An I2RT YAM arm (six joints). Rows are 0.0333 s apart.
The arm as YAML. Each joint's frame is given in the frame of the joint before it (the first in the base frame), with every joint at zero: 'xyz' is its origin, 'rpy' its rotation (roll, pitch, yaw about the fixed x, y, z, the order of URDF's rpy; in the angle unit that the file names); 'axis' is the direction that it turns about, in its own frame. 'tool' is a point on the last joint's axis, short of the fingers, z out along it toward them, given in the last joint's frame.
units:
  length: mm
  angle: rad
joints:
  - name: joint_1
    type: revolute
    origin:
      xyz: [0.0, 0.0, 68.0]
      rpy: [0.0, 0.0, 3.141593]
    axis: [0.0, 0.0, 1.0]
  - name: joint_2
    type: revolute
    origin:
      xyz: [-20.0, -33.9, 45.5]
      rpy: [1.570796, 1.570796, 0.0]
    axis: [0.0, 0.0, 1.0]
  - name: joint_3
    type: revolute
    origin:
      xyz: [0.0, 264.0, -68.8]
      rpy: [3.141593, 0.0, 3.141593]
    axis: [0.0, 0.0, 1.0]
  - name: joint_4
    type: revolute
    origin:
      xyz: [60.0, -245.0, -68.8]
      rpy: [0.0, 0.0, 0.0]
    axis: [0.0, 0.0, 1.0]
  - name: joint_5
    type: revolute
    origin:
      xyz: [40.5, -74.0, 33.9]
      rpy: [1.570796, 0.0, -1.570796]
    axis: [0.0, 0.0, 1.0]
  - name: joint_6
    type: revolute
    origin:
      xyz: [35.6, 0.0, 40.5]
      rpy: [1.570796, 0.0, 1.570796]
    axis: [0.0, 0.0, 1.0]
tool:
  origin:
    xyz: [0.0, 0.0, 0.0]
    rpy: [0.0, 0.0, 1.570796]
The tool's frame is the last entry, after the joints.
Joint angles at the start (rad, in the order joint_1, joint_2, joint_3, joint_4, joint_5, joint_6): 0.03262, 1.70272, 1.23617, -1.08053, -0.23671, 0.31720
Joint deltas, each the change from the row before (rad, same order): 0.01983, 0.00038, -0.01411, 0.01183, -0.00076, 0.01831; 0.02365, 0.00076, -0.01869, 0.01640, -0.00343, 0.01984; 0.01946, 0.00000, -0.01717, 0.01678, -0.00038, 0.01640; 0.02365, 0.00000, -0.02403, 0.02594, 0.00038, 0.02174; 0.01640, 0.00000, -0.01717, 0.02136, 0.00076, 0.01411; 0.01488, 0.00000, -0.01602, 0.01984, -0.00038, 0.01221; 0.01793, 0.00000, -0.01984, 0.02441, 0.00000, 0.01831; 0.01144, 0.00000, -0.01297, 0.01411, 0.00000, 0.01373; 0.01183, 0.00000, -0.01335, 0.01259, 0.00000, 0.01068
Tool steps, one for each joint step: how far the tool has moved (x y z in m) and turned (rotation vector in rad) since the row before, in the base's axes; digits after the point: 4 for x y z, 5 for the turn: -0.0015, 0.0060, -0.0036, 0.00086, 0.00700, 0.00205; -0.0020, 0.0071, -0.0048, 0.00330, 0.00798, 0.00445; -0.0019, 0.0057, -0.0042, 0.00029, 0.00435, 0.00354; -0.0025, 0.0068, -0.0058, -0.00034, 0.00326, 0.00254; -0.0016, 0.0047, -0.0041, -0.00035, -0.00088, 0.00268; -0.0016, 0.0042, -0.0038, 0.00081, -0.00081, 0.00303; -0.0022, 0.0050, -0.0047, 0.00056, -0.00012, 0.00015; -0.0017, 0.0031, -0.0031, 0.00006, 0.00217, -0.00189; -0.0020, 0.0031, -0.0031, -0.00028, 0.00331, 0.00146
